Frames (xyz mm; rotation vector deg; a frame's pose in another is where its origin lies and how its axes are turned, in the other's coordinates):
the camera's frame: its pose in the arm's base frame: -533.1 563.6 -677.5 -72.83 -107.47 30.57
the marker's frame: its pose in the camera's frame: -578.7 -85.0 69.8 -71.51 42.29 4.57
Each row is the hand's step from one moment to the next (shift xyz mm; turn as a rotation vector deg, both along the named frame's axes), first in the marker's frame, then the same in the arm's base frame.
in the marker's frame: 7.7 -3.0 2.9 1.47 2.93 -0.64
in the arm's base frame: -1.1 7.3 4.8 2.70 -0.71 1.83
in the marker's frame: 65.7 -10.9 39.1 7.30 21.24 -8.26
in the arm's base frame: 9.2 68.5 34.5 18.06 -9.73 12.33
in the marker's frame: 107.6 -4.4 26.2 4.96 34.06 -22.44
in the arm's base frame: 15.5 77.8 77.4 25.28 -26.36 18.83
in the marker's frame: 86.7 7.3 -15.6 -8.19 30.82 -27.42
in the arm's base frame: 10.8 30.2 82.4 19.26 -36.04 9.97
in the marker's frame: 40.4 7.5 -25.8 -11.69 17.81 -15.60
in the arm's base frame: 2.9 -1.9 48.4 10.49 -24.23 -0.27
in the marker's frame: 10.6 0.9 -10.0 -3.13 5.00 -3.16
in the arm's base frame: -1.3 -2.7 14.3 3.35 -5.76 -0.58
